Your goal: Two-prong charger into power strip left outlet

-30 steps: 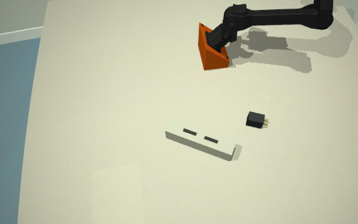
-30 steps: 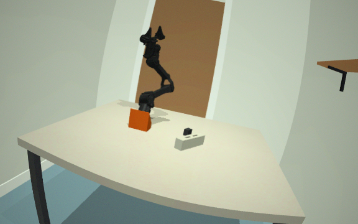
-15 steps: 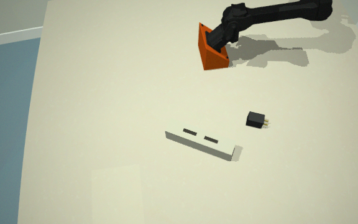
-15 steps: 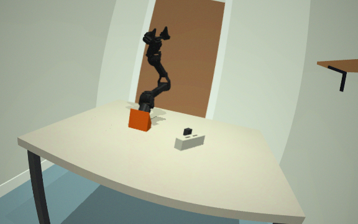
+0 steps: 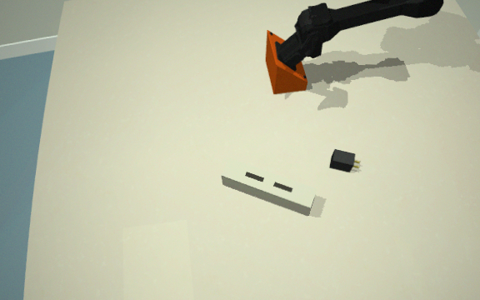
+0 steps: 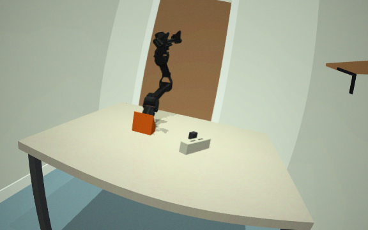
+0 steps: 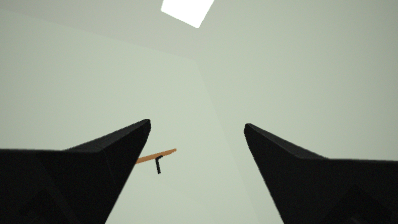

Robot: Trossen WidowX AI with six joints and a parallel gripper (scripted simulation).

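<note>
The dark two-prong charger lies 580 mm below my gripper tip, 190 mm ahead of it and 140 mm to the left of it.
</note>
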